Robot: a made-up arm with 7 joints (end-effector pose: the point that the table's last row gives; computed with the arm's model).
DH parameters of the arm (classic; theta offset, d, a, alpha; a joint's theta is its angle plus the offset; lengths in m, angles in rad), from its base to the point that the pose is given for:
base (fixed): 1.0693 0 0.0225 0
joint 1: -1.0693 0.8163 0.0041 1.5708
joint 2: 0 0.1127 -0.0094 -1.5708
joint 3: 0 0.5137 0.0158 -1.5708
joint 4: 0 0.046 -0.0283 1.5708
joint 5: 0 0.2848 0.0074 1.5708
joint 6: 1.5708 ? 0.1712 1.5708
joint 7: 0.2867 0 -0.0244 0
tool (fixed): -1.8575 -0.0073 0 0
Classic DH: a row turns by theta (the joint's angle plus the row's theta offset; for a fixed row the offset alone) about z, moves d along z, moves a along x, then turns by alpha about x.
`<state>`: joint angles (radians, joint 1 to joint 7).
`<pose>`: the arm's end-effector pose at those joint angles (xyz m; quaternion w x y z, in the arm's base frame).
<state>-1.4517 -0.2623 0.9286 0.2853 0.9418 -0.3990 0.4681</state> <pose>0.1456 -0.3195 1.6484 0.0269 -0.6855 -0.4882 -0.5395</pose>
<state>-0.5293 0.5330 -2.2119 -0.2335 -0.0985 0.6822 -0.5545</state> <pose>-0.2829 0.3189 1.5815 0.5748 0.3796 -0.3498 -0.6349</pose>
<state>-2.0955 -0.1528 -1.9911 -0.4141 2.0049 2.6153 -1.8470</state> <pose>-0.2410 0.0434 1.5075 0.4482 -0.3650 -0.0929 -0.8107</pose>
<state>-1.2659 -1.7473 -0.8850 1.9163 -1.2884 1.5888 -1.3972</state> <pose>-0.0960 -0.6170 0.3823 0.4749 -0.1032 -0.8720 -0.0585</pose>
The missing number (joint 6, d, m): 0.1454
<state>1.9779 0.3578 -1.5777 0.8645 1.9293 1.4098 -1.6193</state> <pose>0.5487 -0.0161 1.3316 0.2896 0.3279 0.2167 0.8727</pose>
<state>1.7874 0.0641 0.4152 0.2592 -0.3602 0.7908 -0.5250</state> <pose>0.2167 -0.0308 1.7417 0.1314 -0.2184 0.4079 0.8767</pose>
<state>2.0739 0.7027 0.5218 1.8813 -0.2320 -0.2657 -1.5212</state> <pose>-0.0274 0.0913 1.4081 0.2690 -0.8927 0.3582 -0.0489</pose>
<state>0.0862 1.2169 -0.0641 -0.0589 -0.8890 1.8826 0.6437</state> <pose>-0.7401 -0.0696 0.8674 0.6258 -0.4521 -0.4923 0.4020</pose>
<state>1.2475 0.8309 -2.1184 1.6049 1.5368 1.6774 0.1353</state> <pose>0.1471 -0.5030 0.9134 0.0118 -0.5967 0.6154 -0.5148</pose>
